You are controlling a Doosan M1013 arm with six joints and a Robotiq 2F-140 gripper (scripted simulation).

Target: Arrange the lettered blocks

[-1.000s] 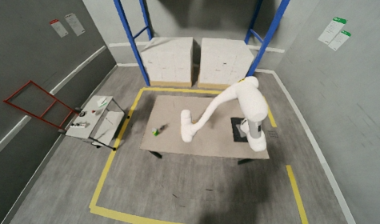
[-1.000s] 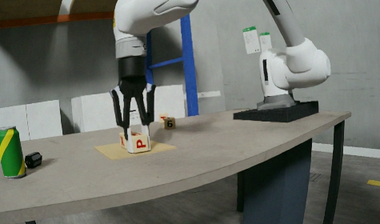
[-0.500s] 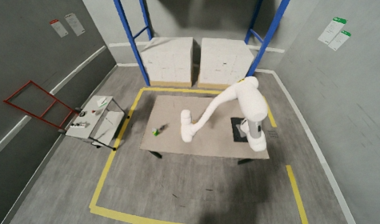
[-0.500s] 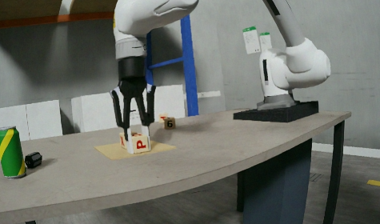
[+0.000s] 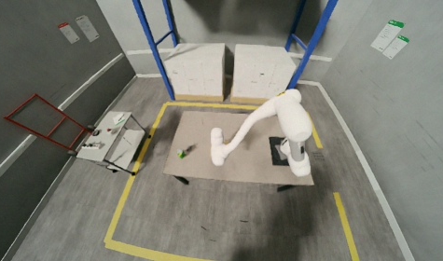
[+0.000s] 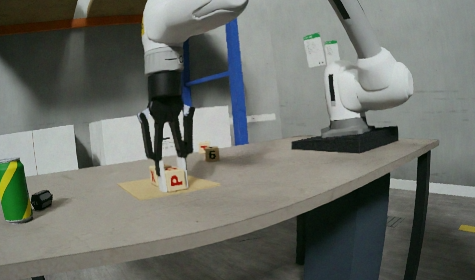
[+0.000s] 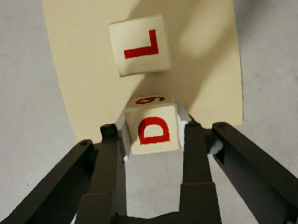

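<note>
The block lies 47 cm behind my hand, 44 cm to the right of it and 1 cm below it. From my hand the other things lie so: tan mat 2 cm behind, 7 cm to the right, 3 cm below; then small black object 31 cm ahead, 11 cm to the right, 2 cm below; then yellow can 39 cm ahead, 3 cm to the right, 3 cm above.
</note>
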